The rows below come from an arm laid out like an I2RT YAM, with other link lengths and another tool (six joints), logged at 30 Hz.
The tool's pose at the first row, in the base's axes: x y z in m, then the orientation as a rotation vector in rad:
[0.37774, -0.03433, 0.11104, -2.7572, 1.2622, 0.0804]
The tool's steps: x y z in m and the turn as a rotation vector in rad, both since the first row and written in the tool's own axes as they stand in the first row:
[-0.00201, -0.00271, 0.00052, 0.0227, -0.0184, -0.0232]
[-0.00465, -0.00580, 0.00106, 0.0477, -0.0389, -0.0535]
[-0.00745, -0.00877, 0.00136, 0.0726, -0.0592, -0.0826]
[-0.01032, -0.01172, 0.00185, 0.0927, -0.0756, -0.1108]
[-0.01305, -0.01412, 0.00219, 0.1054, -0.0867, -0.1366]
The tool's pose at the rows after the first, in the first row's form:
[0.37848, -0.03100, 0.11092, -2.7448, 1.2188, 0.0887]
[0.37909, -0.02695, 0.11086, -2.7331, 1.1648, 0.0977]
[0.37951, -0.02288, 0.11105, -2.7199, 1.1130, 0.1063]
[0.37986, -0.01875, 0.11105, -2.7111, 1.0652, 0.1127]
[0.37990, -0.01510, 0.11115, -2.7088, 1.0240, 0.1170]

